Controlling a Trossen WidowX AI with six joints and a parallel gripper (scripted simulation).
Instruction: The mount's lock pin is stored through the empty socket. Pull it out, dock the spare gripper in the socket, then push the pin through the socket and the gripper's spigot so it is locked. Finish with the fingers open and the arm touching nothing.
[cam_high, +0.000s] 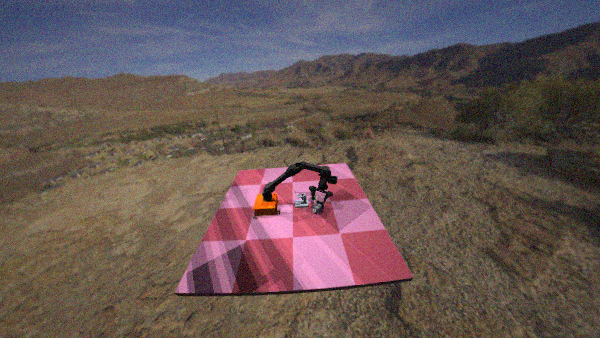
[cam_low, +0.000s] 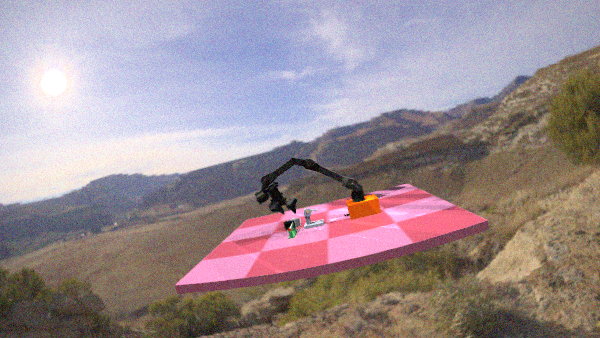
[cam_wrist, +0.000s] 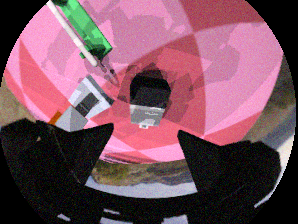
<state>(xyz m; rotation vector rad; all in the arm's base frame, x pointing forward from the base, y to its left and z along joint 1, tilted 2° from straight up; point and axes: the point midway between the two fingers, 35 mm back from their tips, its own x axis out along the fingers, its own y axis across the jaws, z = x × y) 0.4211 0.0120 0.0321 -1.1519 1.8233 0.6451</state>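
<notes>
Right now the spare gripper is 60 mm below my gripper tip, 10 mm to the right of it and 10 mm behind it. From my gripper tip the other things lie so: socket: 130 mm behind, 50 mm to the left, 30 mm below.
</notes>
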